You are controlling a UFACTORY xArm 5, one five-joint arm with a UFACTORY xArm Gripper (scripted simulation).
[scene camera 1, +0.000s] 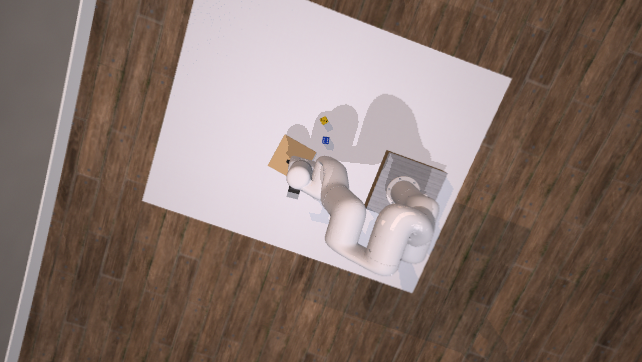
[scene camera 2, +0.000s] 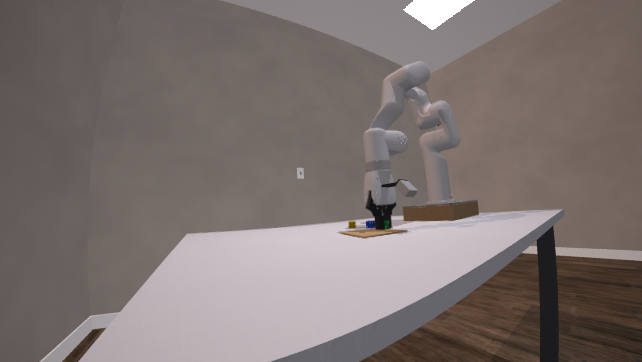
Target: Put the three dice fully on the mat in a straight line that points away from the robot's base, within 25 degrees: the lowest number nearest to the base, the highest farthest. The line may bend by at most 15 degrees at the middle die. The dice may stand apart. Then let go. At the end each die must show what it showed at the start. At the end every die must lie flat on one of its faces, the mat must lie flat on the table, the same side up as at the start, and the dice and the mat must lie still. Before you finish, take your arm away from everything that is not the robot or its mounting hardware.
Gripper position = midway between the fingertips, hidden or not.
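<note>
Tan mat [scene camera 1: 288,147], seen. My gripper [scene camera 2: 383,228], seen.
</note>
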